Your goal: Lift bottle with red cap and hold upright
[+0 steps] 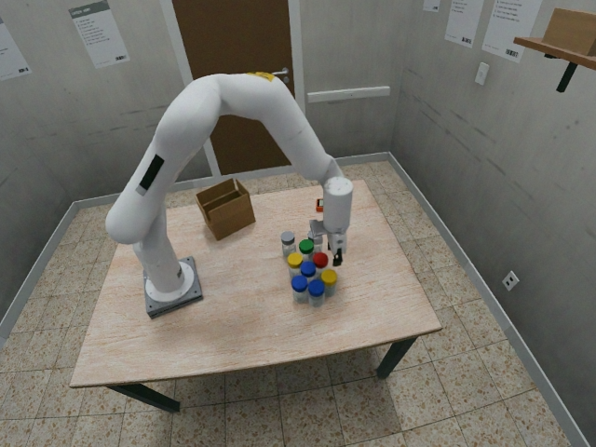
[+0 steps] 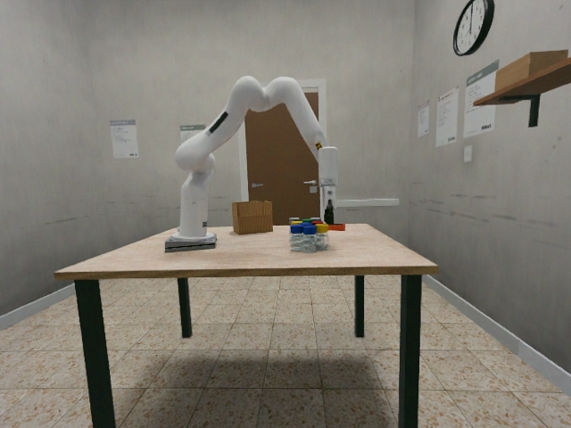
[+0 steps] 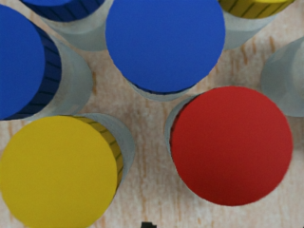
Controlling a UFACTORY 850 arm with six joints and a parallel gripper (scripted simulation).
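Right now my hand is 6 cm above the bottle with red cap and 5 cm past it. Also, from my hand: green-capped bottle (10 cm behind, 7 cm to the left, 6 cm below); then orange device (37 cm to the left, 9 cm below, 4 cm ahead).
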